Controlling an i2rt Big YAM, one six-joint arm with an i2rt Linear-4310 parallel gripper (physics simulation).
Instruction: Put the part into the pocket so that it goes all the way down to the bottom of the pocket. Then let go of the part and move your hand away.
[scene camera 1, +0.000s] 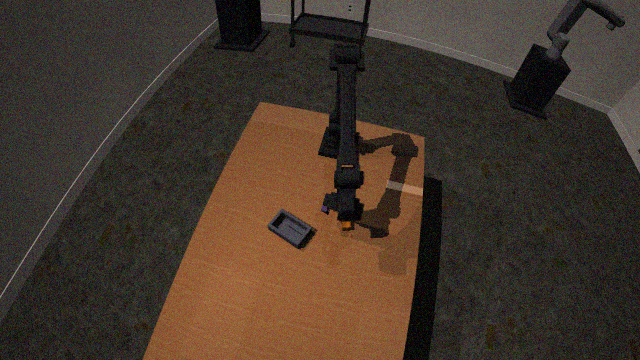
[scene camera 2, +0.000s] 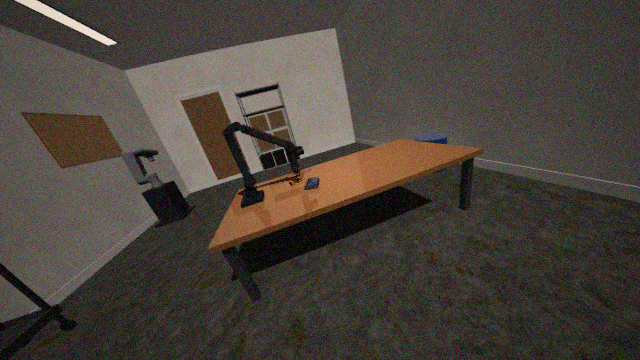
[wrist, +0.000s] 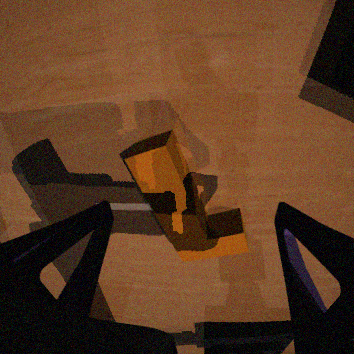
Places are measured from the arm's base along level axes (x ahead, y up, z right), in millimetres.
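Pixels of known places: gripper, fingertip midpoint: (scene camera 2: 297, 175) (wrist: 191, 210); arm's base, origin of the base link: (scene camera 1: 339, 142) (scene camera 2: 252, 196) (wrist: 246, 349).
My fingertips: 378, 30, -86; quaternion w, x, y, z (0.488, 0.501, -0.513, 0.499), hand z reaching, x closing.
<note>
For each thing: its top centre in the pictures, then the offset to it from my fingertips, as dx, dy, dz. Level surfaces: height alone.
- orange L-shaped block, middle of its top: (wrist: 194, 211) (scene camera 1: 341, 214) (scene camera 2: 295, 179) -26, -29, -1
- dark grey block with the rectangular pocket, middle of its top: (scene camera 1: 289, 226) (scene camera 2: 311, 180) +80, -22, +173
- wooden table, its level: dy -58
The part, an orange L-shaped block (scene camera 1: 347, 226) (scene camera 2: 294, 182) (wrist: 155, 172), lies on the table beside the pocket block. In the wrist view its long arm points up and left and its short arm points right. My gripper (wrist: 191, 210) is open and empty above the part, with one finger left of it and one right of it; a gap shows between the fingers and the part. The dark grey block with the rectangular pocket (scene camera 1: 284, 237) (scene camera 2: 311, 183) lies left of my gripper in scene camera 1; its dark corner (wrist: 339, 60) shows at the upper right of the wrist view. The pocket's inside shows no orange part.
The wooden table (scene camera 1: 240, 300) (scene camera 2: 390, 165) carries the arm's base (scene camera 1: 327, 144) (scene camera 2: 252, 198). A light strip (scene camera 1: 405, 188) crosses the arm's shadow near the table's right edge. A second arm on a black pedestal (scene camera 1: 537, 80) (scene camera 2: 166, 201) stands on the floor, away from the table.
</note>
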